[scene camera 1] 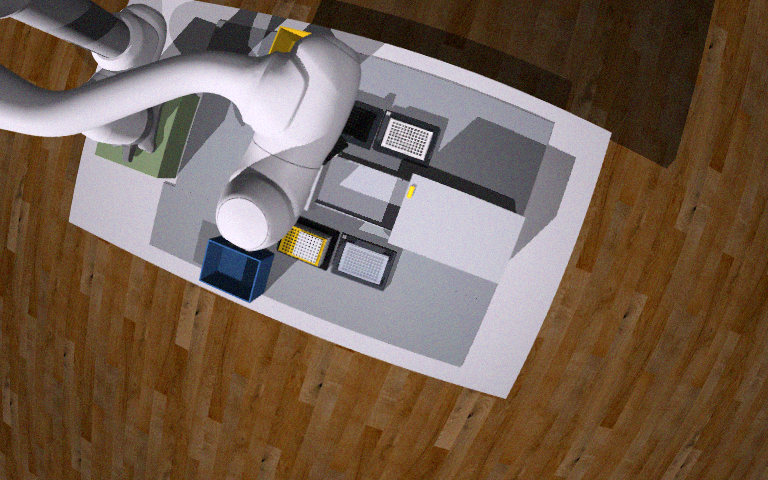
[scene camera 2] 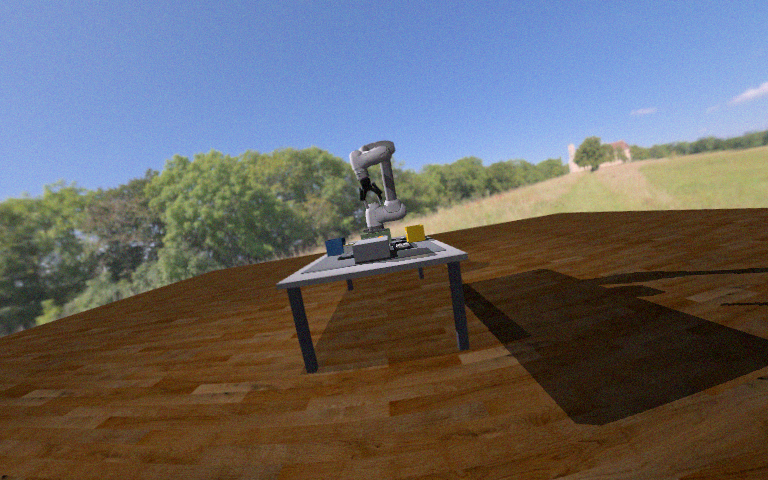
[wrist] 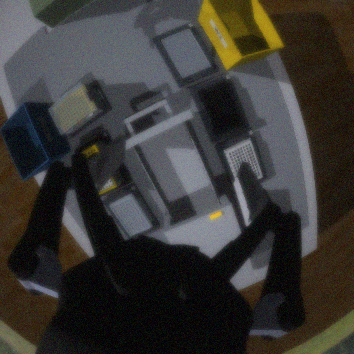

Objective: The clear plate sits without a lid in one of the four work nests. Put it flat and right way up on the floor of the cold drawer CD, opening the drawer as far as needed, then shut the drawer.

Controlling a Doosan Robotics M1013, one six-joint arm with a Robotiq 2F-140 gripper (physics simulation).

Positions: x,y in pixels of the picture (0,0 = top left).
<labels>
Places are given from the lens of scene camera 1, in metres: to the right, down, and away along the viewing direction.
white plate (scene camera 1: pixel 405 138): 0.06, -0.28, 1.12
yellow rack (scene camera 1: pixel 302 242): -0.23, 0.01, 1.13
</labels>
